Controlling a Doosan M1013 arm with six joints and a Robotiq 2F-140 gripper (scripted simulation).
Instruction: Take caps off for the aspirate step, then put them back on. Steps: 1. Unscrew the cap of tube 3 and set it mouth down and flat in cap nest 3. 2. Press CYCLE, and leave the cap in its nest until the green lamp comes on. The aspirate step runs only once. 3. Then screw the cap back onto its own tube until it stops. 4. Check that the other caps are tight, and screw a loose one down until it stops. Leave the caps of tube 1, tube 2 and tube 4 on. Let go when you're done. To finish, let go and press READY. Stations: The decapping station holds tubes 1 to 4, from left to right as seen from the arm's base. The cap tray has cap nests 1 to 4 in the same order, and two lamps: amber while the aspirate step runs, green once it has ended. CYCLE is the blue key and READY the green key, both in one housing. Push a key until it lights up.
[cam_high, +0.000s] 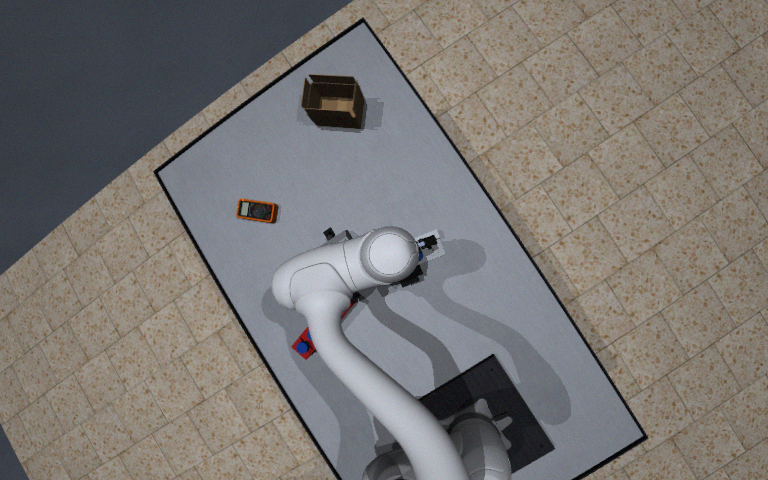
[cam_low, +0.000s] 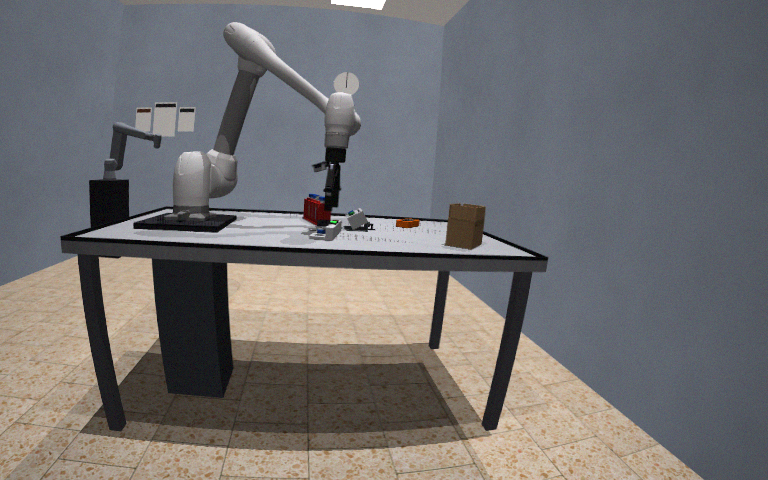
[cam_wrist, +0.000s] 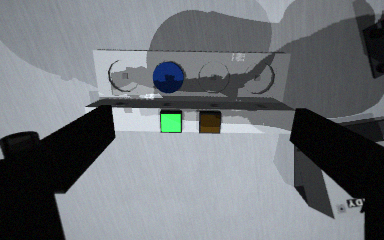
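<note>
Now: hand 30 mm past the blue cap, 30 mm to the left of it and 90 mm above it. Also, from my hand: key housing 100 mm ahead, 180 mm to the left, 50 mm below; green ready key 90 mm ahead, 150 mm to the left, 40 mm below; blue cycle key 80 mm ahead, 200 mm to the left, 40 mm below.
</note>
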